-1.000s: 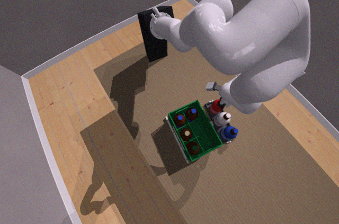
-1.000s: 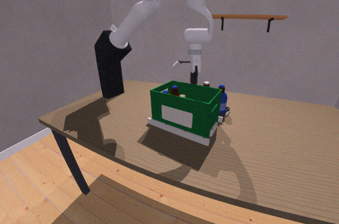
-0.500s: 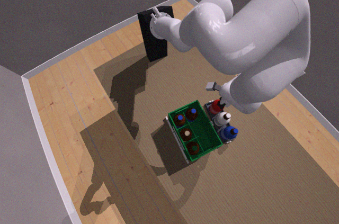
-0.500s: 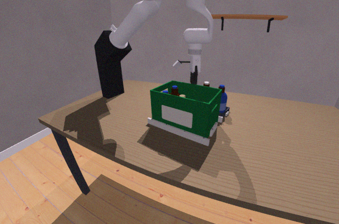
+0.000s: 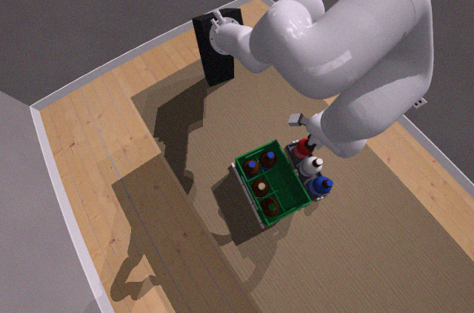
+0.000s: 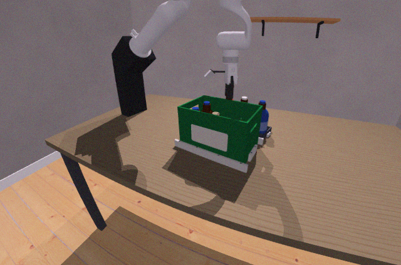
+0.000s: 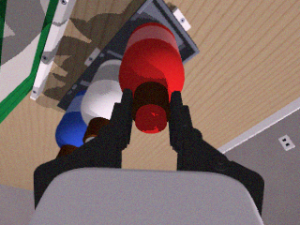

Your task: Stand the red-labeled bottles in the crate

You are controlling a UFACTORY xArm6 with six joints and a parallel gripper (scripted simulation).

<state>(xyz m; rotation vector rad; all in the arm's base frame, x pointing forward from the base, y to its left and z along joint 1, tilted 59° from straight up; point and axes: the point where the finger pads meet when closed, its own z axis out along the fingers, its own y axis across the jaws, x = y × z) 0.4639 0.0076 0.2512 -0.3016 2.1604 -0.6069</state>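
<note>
Now: hand 70 mm above the red-labeled bottle. From my hand the other things lie so: white-labeled bottle: 80 mm below, 60 mm to the right, 60 mm ahead; grey tray: 150 mm below, 60 mm to the right, 60 mm ahead; blue-labeled bottle: 130 mm ahead, 120 mm to the right, 80 mm below.
</note>
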